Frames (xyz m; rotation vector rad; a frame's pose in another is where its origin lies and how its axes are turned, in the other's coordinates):
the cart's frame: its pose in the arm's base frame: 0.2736 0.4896 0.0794 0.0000 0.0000 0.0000
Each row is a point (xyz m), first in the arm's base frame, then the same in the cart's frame.
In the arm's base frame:
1: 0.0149 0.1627 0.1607
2: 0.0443 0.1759 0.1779
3: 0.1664 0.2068 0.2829
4: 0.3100 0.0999 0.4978
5: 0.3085 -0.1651 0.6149
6: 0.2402 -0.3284 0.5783
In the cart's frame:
1: -0.2587 -0.3269 0.0813
2: -0.2293 -0.3137 0.0985
3: -0.1072 -0.2828 0.2035
4: 0.0364 -0.3897 0.4184
5: 0.0349 -0.6547 0.5355
6: -0.0334 -0.8180 0.4989

